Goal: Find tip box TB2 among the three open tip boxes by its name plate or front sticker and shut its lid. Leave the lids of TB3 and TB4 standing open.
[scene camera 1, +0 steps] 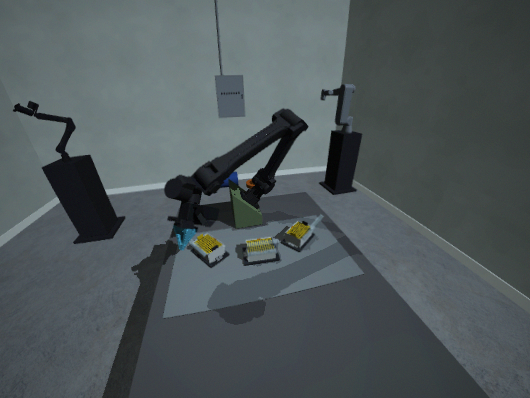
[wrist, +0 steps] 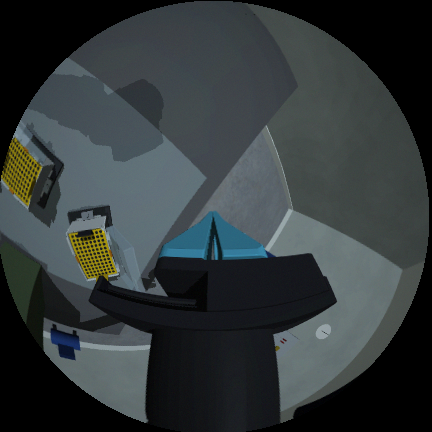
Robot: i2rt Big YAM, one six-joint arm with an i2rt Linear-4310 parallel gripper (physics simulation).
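Seen in the pictures: gripper, fingertip midpoint: (scene camera 1: 181,250) (wrist: 212,216); arm's base at its link origin: (scene camera 1: 248,200).
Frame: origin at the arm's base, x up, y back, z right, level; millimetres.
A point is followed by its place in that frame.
Tip box TB2 (scene camera 1: 208,245) @[y -248, x -57, z 233 mm] (wrist: 94,253) @[y -241, x -57, z 238 mm], white with a yellow tip rack, is the left box in the scene view; its lettering is too small to read now. Its clear lid (wrist: 126,256) @[y -319, x 30, z 270 mm] stands open on the side toward my gripper in the wrist view. My gripper (scene camera 1: 182,245) @[y -428, x 98, z 296 mm] (wrist: 212,216) @[y -428, x 98, z 296 mm] is shut and empty, its cyan fingers low beside TB2's lid side; contact with the lid cannot be told. The middle box, TB3 (scene camera 1: 261,249) @[y -382, x -10, z 24 mm] (wrist: 22,171), has a lid that is hard to make out. The right box, TB4 (scene camera 1: 299,233) @[y -281, x -58, z -186 mm], has its lid (scene camera 1: 315,222) @[y -328, x 29, z -234 mm] raised.
The boxes stand on a light grey mat (scene camera 1: 187,297) @[y -449, x -115, z 324 mm] (wrist: 175,182) @[y -451, x -115, z 340 mm]. A green wedge-shaped stand (scene camera 1: 245,212) @[y -81, x -23, z 34 mm] (wrist: 20,287) is behind them, near the arm's base. A blue object (scene camera 1: 231,179) (wrist: 65,340) shows farther back. The arm's links arch above the stand.
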